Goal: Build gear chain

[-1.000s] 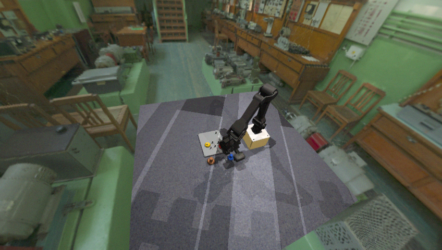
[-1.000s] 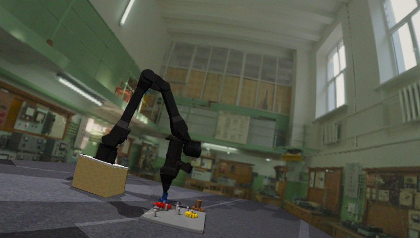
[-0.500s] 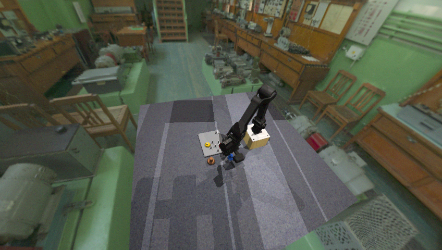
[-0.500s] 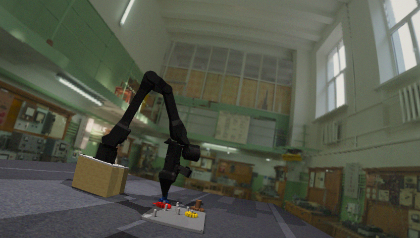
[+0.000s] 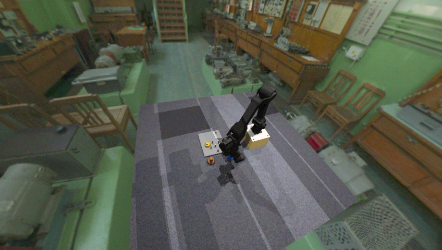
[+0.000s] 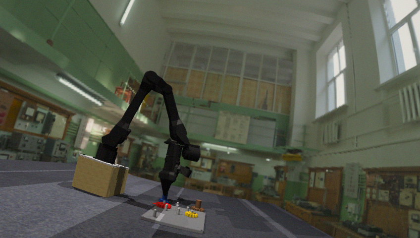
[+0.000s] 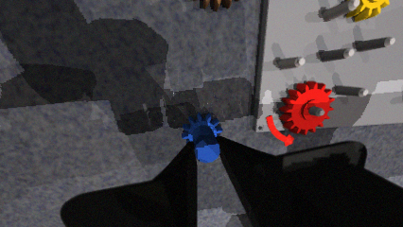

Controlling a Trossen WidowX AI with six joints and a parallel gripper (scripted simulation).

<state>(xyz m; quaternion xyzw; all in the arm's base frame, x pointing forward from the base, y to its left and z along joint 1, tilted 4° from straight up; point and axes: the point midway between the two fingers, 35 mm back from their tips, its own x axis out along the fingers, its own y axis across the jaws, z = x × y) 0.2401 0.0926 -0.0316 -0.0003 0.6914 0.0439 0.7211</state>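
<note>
Right now my gripper tip is 110 mm to the left of the red gear, 20 mm short of it and 10 mm above it. From my gripper tip the other things lie so: blue gear 10 mm below; then yellow gear 150 mm to the right, 110 mm ahead, 10 mm below; then brown gear 130 mm ahead, 20 mm to the right, 10 mm below.
</note>
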